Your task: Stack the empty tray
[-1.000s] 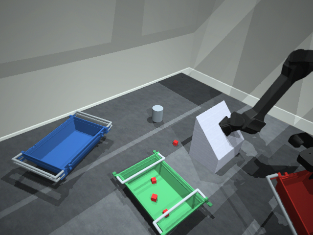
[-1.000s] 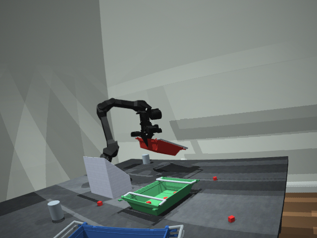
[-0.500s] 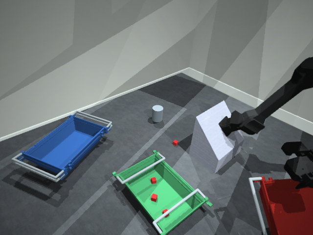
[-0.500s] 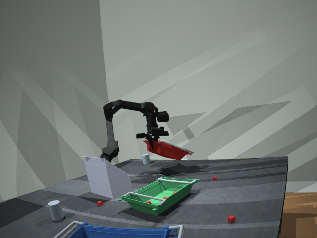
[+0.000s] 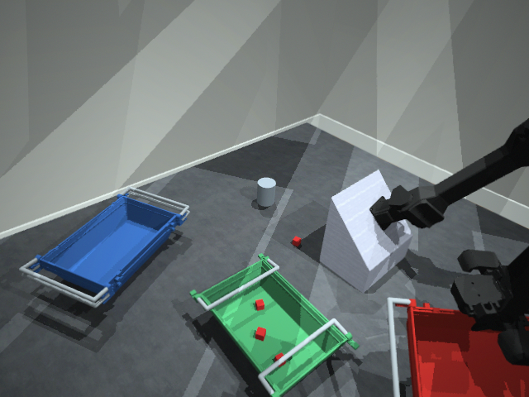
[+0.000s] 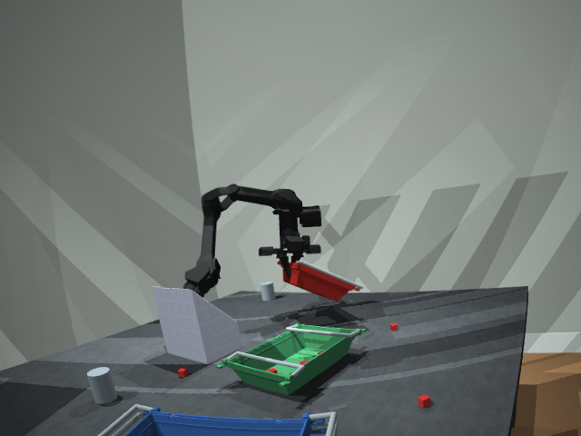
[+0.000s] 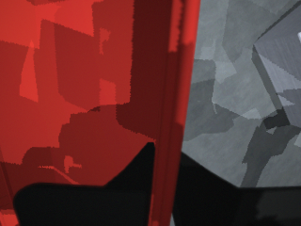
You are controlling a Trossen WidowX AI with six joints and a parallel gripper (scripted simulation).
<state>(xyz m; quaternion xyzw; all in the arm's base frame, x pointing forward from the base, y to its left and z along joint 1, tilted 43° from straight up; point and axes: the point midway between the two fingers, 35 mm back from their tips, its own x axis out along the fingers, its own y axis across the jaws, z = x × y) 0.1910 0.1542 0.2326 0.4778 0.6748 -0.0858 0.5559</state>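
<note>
Right now the red tray is 6 cm ahead of my gripper tip and 5 cm to the left of it.
</note>
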